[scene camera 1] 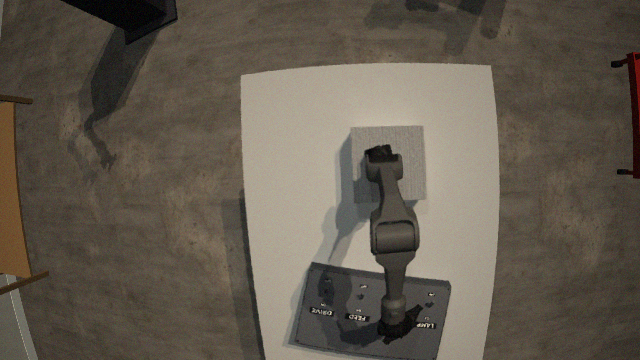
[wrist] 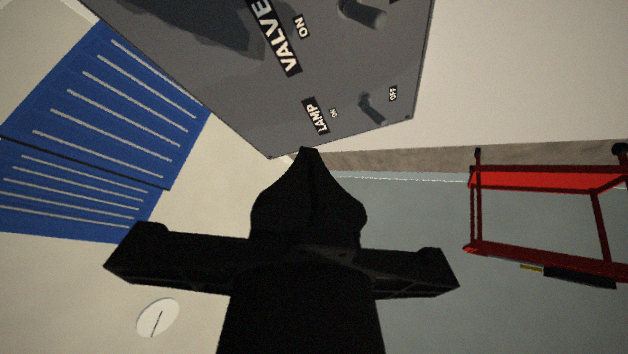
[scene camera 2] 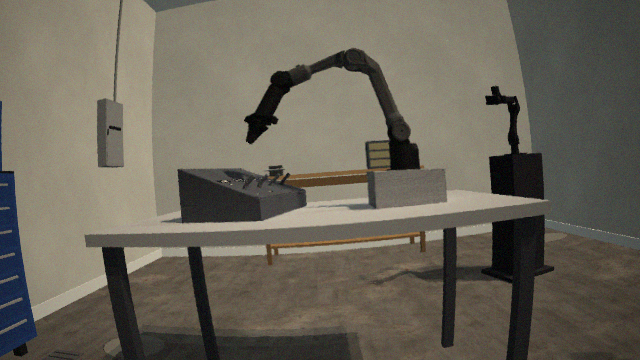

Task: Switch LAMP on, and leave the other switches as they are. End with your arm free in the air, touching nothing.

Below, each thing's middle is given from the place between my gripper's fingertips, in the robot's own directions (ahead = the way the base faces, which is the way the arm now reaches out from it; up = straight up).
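I see the dark grey switch panel [scene camera 1: 340,317], and my hand is 100 mm to the left of it. My hand is also 10 mm short of the panel, and 150 mm above it.
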